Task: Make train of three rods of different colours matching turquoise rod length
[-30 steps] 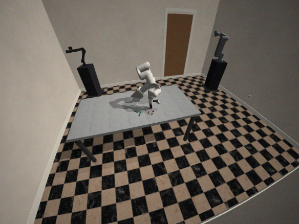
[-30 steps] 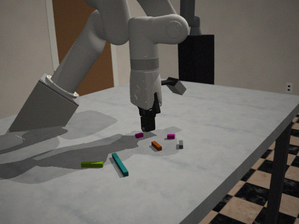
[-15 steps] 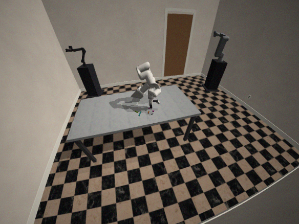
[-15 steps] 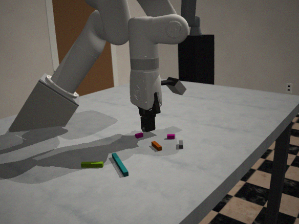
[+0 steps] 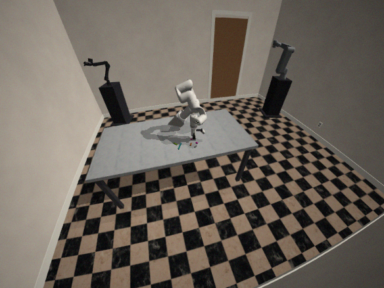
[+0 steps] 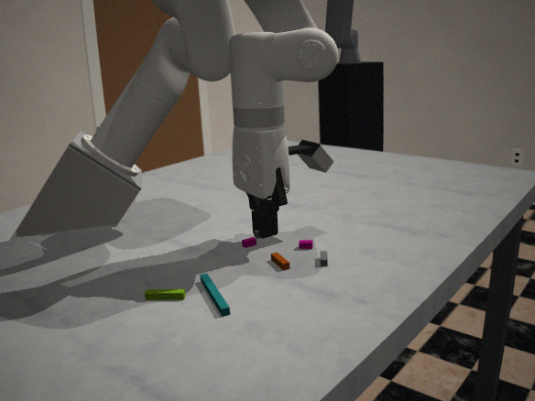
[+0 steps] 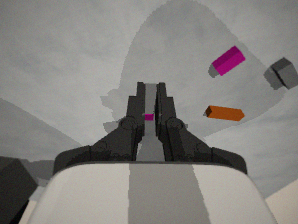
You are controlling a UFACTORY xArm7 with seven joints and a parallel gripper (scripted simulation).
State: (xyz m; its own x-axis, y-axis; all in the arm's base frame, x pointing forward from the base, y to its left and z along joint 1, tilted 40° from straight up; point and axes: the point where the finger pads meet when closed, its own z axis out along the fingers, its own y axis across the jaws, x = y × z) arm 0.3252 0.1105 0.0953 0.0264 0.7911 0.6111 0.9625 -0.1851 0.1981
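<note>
Right now my hand is 200 mm to the left of the lime rod, 80 mm short of it and 30 mm above it. From my hand the other things lie so: turquoise rod 150 mm to the right, 110 mm ahead, 30 mm below; orange rod 90 mm ahead, 30 mm to the right, 30 mm below.
</note>
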